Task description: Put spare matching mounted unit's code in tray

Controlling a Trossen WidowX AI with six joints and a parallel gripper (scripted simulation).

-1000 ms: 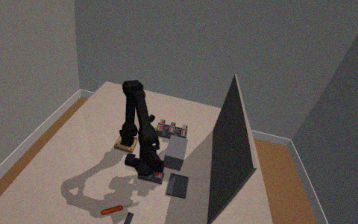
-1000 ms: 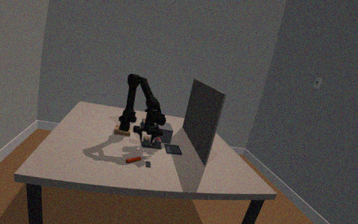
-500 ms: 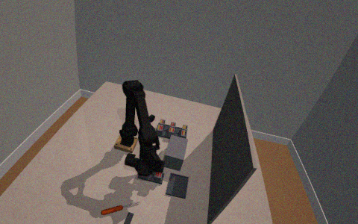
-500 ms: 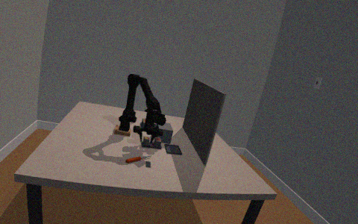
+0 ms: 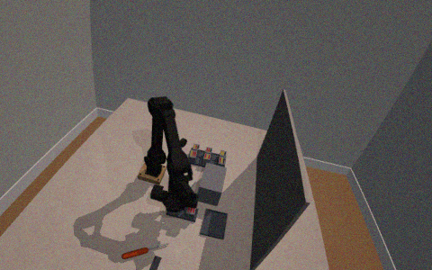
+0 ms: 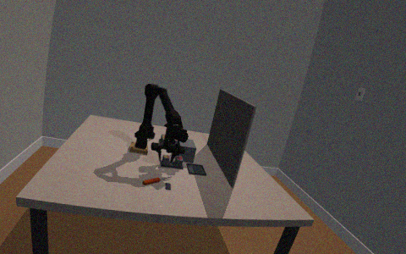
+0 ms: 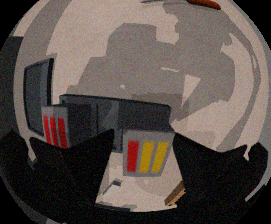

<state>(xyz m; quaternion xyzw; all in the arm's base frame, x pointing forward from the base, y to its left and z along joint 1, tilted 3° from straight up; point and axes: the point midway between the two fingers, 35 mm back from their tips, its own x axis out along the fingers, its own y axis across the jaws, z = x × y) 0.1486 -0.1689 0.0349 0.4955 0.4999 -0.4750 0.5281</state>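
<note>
Right now my gripper tip is 18 cm short of the dark grey tray, 2 cm to the left of it and 1 cm above it. Also, from my gripper tip: light grey mounted unit (17 cm to the left, 14 cm ahead, 3 cm above); then dark panel (37 cm ahead, 21 cm above, 15 cm to the left).
</note>
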